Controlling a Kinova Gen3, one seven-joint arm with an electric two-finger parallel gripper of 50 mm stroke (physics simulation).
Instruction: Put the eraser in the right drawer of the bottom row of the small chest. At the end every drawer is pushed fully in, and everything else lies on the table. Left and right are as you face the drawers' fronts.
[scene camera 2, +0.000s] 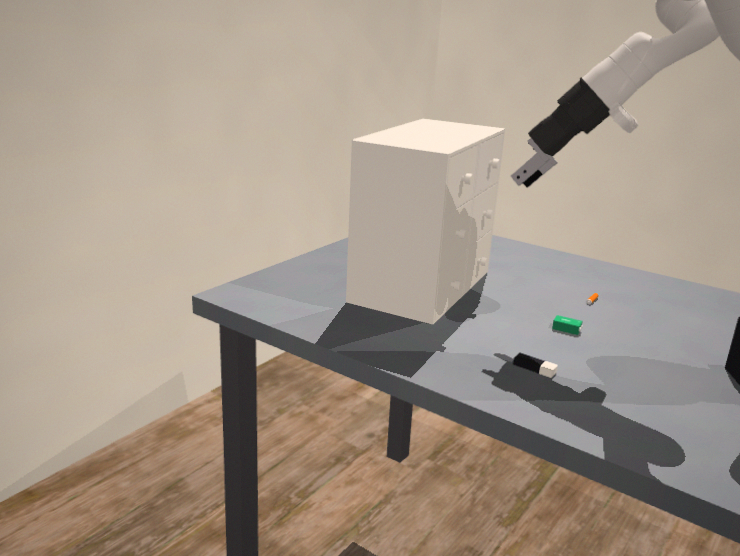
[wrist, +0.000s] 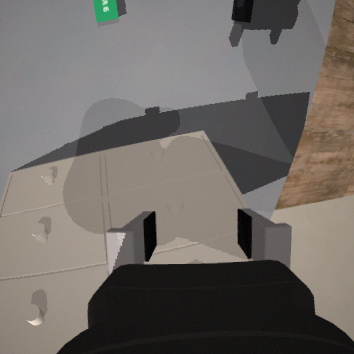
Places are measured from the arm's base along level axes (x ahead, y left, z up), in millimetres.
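Pixels of known places: gripper, fingertip midpoint: (scene camera 2: 519, 182) (wrist: 196, 227).
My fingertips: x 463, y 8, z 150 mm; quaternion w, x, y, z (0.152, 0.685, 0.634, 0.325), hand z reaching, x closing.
Observation:
Ahead of a thing's pixels: the offset from my fingertips to its top centre. "pt": to the spot under its first point. Level surfaces: height alone.
The eraser, a block with a black sleeve and a white end @[pt 111 mm back, 156 mm left, 254 mm down] (scene camera 2: 535, 365), lies on the table; part of its black sleeve @[pt 89 mm back, 143 mm left, 252 mm down] (wrist: 243, 11) shows at the top of the wrist view. The small chest @[196 mm ahead, 67 mm right, 50 mm up] (scene camera 2: 391, 227) is off-white with two columns of three drawers, all seemingly pushed in. The right drawer of the bottom row has a small knob @[pt 95 mm ahead, 141 mm right, 210 mm down] (scene camera 2: 482, 261) (wrist: 49, 176), on the far column in the scene view and the upper left in the wrist view. My gripper (scene camera 2: 522, 178) (wrist: 196, 227) is open and empty, in front of the chest's upper part, above the table.
A green block @[115 mm back, 35 mm right, 247 mm down] (scene camera 2: 567, 324) (wrist: 106, 10) and a small orange cylinder @[123 mm back, 199 mm right, 255 mm down] (scene camera 2: 592, 298) lie on the grey table @[265 mm down] (scene camera 2: 269, 286) in front of the chest. A black object (scene camera 2: 733, 358) shows at the scene view's right edge. The table's edge runs beyond the eraser and chest.

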